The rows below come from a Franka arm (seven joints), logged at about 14 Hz.
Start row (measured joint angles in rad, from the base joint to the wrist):
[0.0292, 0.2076, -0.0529, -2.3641, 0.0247, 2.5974, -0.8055]
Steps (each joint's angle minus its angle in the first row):
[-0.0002, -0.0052, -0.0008, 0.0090, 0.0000, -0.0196, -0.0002]
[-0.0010, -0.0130, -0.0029, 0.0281, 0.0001, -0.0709, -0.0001]
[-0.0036, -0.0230, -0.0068, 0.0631, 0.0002, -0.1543, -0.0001]
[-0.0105, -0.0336, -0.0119, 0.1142, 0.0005, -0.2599, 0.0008]
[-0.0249, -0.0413, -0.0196, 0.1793, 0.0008, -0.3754, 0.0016]
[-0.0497, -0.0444, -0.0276, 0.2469, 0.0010, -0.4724, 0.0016]
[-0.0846, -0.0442, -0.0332, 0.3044, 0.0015, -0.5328, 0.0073]
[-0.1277, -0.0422, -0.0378, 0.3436, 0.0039, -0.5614, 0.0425]
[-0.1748, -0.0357, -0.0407, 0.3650, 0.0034, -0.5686, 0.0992]
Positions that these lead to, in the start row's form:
[0.0290, 0.2024, -0.0537, -2.3551, 0.0247, 2.5778, -0.8057]
[0.0282, 0.1946, -0.0558, -2.3360, 0.0248, 2.5265, -0.8056]
[0.0256, 0.1846, -0.0597, -2.3010, 0.0249, 2.4431, -0.8056]
[0.0187, 0.1740, -0.0648, -2.2499, 0.0252, 2.3375, -0.8047]
[0.0043, 0.1663, -0.0725, -2.1848, 0.0255, 2.2220, -0.8039]
[-0.0205, 0.1632, -0.0805, -2.1172, 0.0257, 2.1250, -0.8039]
[-0.0554, 0.1634, -0.0861, -2.0597, 0.0262, 2.0646, -0.7982]
[-0.0985, 0.1654, -0.0907, -2.0205, 0.0286, 2.0360, -0.7630]
[-0.1456, 0.1719, -0.0936, -1.9991, 0.0281, 2.0288, -0.7063]

